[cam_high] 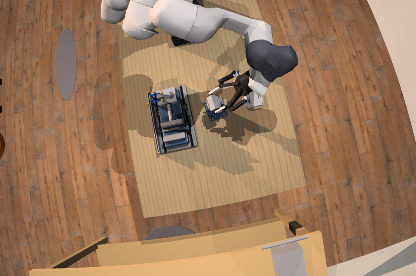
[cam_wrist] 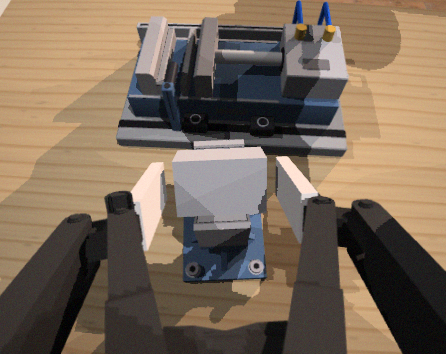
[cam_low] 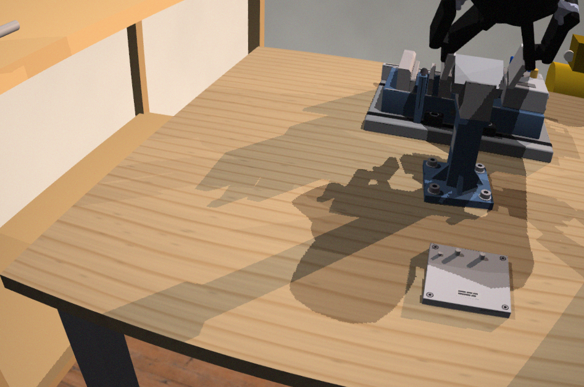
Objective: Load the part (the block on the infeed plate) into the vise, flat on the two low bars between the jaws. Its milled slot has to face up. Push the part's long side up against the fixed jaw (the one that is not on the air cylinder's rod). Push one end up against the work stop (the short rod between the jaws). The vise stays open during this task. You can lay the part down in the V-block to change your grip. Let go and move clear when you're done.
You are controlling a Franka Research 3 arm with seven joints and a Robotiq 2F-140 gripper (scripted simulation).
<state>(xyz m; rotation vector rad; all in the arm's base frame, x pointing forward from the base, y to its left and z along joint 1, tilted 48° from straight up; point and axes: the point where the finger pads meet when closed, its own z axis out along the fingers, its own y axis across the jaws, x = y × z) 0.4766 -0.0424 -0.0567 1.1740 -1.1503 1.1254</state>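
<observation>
Now: the part 2 cm to the right of my hand and 3 cm below it. Round my hand: work stop: 5 cm ahead, 18 cm to the right, 9 cm below; v-block post: 2 cm to the right, 12 cm below; work stop post: 6 cm ahead, 16 cm to the right, 12 cm below.
</observation>
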